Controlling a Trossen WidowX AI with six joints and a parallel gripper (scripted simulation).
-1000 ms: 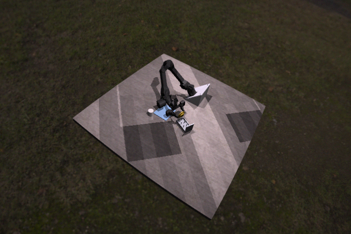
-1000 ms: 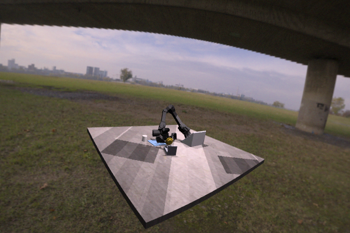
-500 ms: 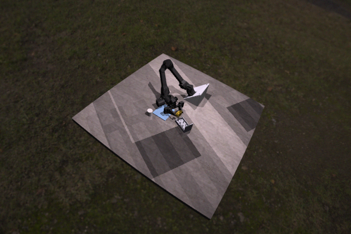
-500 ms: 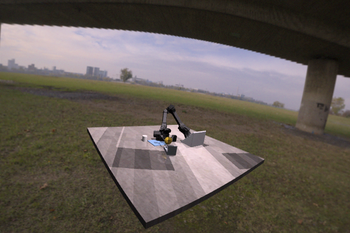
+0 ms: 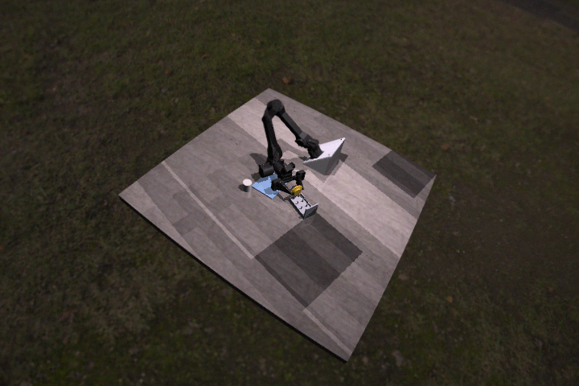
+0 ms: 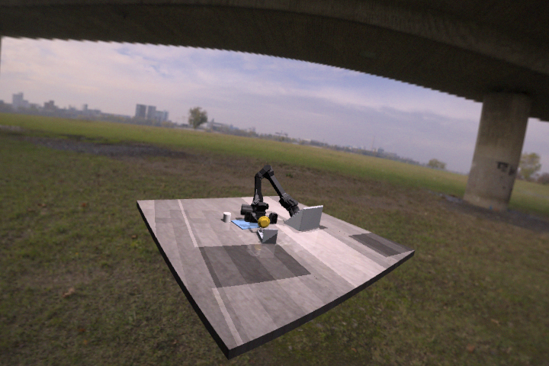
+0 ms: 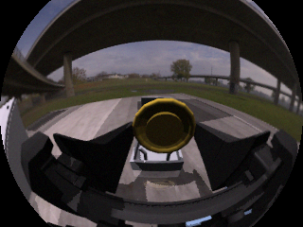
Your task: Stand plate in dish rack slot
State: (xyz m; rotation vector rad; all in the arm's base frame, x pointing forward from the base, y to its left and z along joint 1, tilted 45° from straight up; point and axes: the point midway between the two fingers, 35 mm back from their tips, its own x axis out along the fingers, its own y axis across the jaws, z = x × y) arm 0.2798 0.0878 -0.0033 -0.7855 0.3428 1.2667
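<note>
Now: the grey dish rack 1 cm ahead of my gripper tip, 5 cm to the left of it and 5 cm below it. Also, from my gripper tip: light blue mat: 1 cm ahead, 16 cm to the right, 7 cm below; blue utensil: 10 cm behind, 20 cm to the right, 7 cm below; yellow plate: 1 cm to the right.
</note>
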